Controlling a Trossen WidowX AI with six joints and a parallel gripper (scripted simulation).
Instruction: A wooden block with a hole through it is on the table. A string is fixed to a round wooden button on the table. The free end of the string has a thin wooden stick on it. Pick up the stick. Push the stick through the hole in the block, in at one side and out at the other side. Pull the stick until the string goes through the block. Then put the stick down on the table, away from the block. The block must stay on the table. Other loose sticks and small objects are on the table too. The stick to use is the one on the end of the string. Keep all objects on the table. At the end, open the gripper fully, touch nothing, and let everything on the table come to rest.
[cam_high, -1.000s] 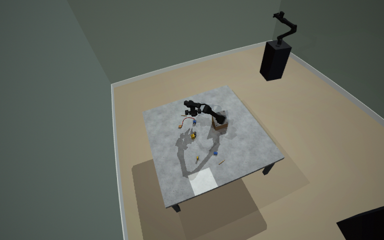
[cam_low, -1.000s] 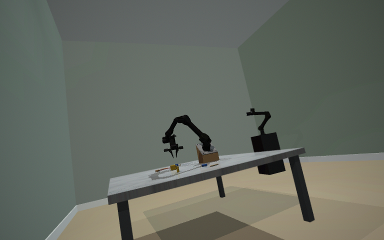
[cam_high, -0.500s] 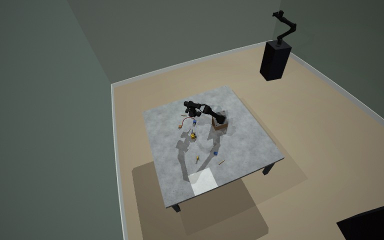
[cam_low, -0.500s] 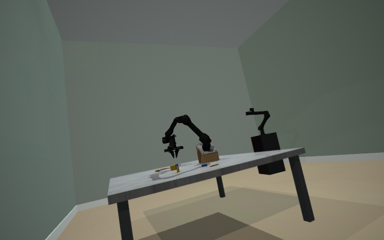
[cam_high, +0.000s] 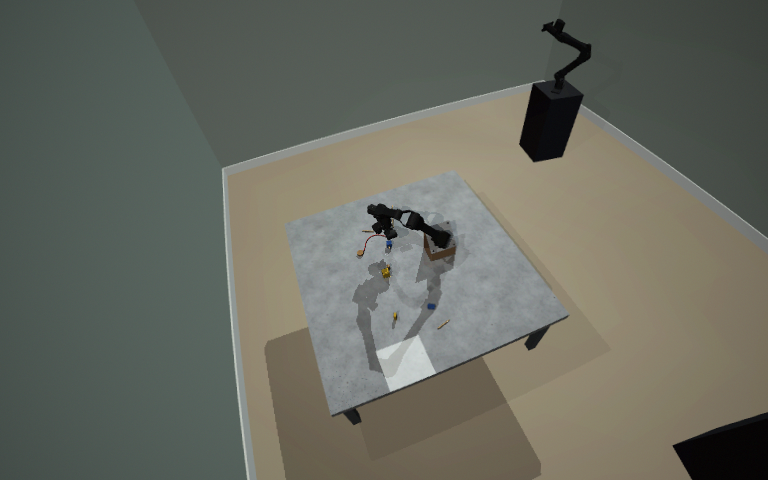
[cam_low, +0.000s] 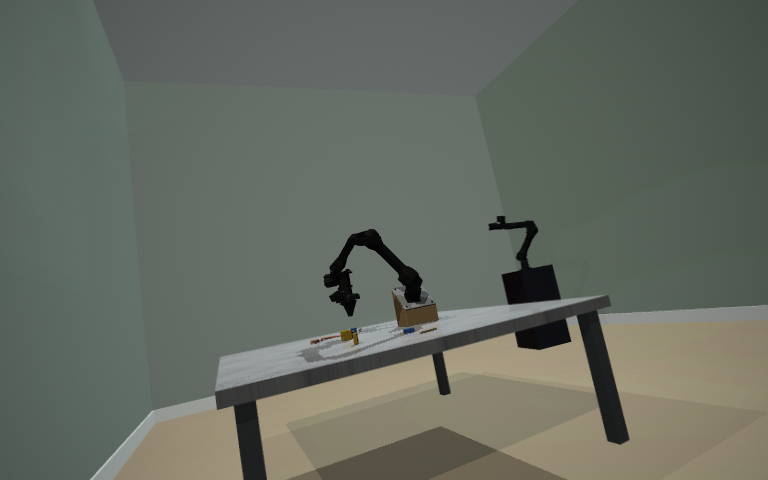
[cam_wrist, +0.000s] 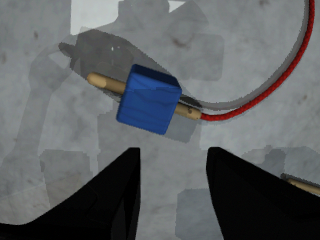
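My gripper tip is 10 mm to the right of the blue cube and 70 mm above it. Also, from my gripper tip: thin wooden stick: 70 mm below; round wooden button: 180 mm ahead, 20 mm to the left, 80 mm below.
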